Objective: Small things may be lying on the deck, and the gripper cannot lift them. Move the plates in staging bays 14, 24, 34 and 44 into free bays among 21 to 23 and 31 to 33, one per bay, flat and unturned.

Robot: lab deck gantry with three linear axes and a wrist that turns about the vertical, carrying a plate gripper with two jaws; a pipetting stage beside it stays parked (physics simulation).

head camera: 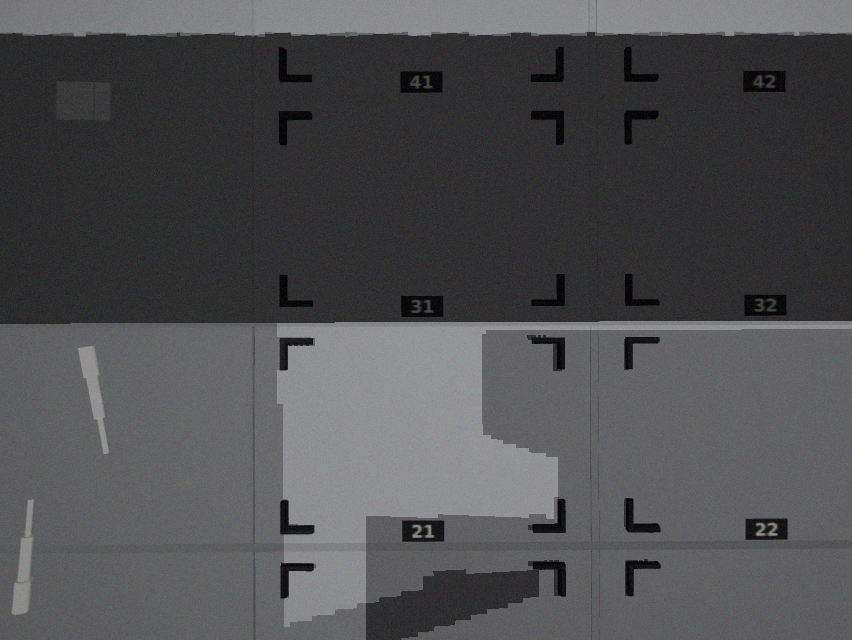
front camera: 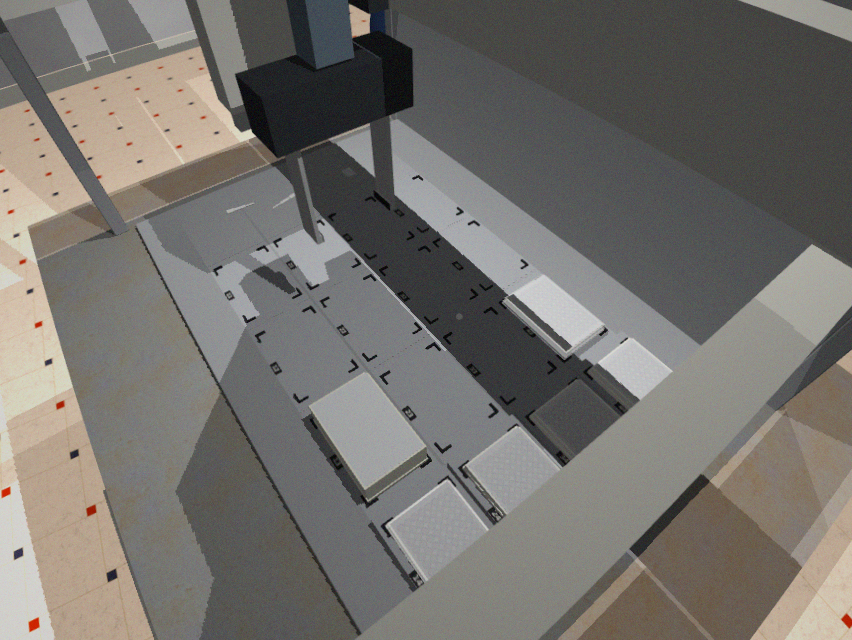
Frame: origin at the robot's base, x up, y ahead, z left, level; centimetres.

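Where they show: gripper, between the fingertips: point(front camera: 350, 218); robot's base, origin of its link: point(front camera: 216, 270).
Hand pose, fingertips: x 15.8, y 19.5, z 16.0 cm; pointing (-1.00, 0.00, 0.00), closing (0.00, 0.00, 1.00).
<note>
Things, the pixels of their centre, and the offset from my fingertips. "pt": a spot on its surface instead.
- plate 14, middle of its body: point(front camera: 453, 549) dy +36.1, dx -13.6, dz -11.7 cm
- plate 24, middle of its body: point(front camera: 528, 488) dy +36.1, dx -13.6, dz -1.0 cm
- plate 34, middle of its body: point(front camera: 592, 433) dy +36.1, dx -13.6, dz +9.8 cm
- plate 44, middle of its body: point(front camera: 646, 386) dy +36.1, dx -13.6, dz +20.4 cm
- tall pale block, middle of its body: point(front camera: 367, 433) dy +19.7, dx -13.7, dz -11.7 cm
- white plate, middle of its body: point(front camera: 553, 313) dy +19.7, dx -15.0, dz +20.4 cm
- small disc, middle of its body: point(front camera: 459, 316) dy +11.5, dx -15.6, dz +9.4 cm
- small square, a spot on its surface: point(head camera: 82, 101) point(front camera: 348, 171) pt dy -29.1, dx -15.7, dz +14.9 cm
My gripper point(front camera: 351, 220) hangs open and empty above the far end of the deck, by bays 21 point(head camera: 413, 427) and 31 point(head camera: 422, 206). Its jaws do not show in the head view. In the front view four low white plates stand in the staging bays at the near edge: plate 14 point(front camera: 440, 530), plate 24 point(front camera: 513, 468), plate 34 point(front camera: 575, 416) in shadow, and plate 44 point(front camera: 633, 368). The near rail hides part of them. No plate shows in bays 21 to 23 or 31 to 33.
A tall pale block point(front camera: 368, 427) stands in bay 13, a white plate point(front camera: 557, 310) in bay 43. A small disc point(front camera: 458, 316) lies between bays 32 and 33. A small square point(front camera: 349, 171) point(head camera: 82, 101) and two thin tips point(head camera: 94, 396) point(head camera: 23, 558) lie beyond the first bays.
</note>
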